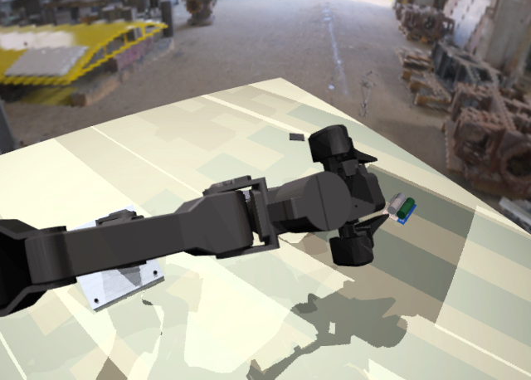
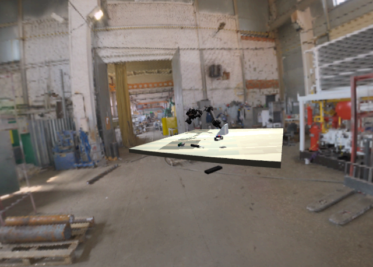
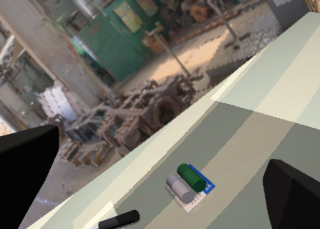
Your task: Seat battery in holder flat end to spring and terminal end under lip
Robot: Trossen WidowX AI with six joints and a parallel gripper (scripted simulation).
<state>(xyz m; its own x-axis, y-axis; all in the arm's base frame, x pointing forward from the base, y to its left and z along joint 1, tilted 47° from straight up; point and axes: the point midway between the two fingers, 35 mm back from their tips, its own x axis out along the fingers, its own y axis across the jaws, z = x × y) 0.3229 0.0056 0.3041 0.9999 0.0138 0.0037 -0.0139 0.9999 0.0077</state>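
My gripper tip is now 25 cm to the right of the battery, 22 cm above it and 20 cm past it. Round my gripper tip: black remote: 42 cm below, 41 cm to the left, 21 cm ahead; then dark square: 50 cm to the left, 23 cm below, 18 cm ahead; then black screwdriver: 30 cm to the left, 24 cm ahead, 22 cm below.
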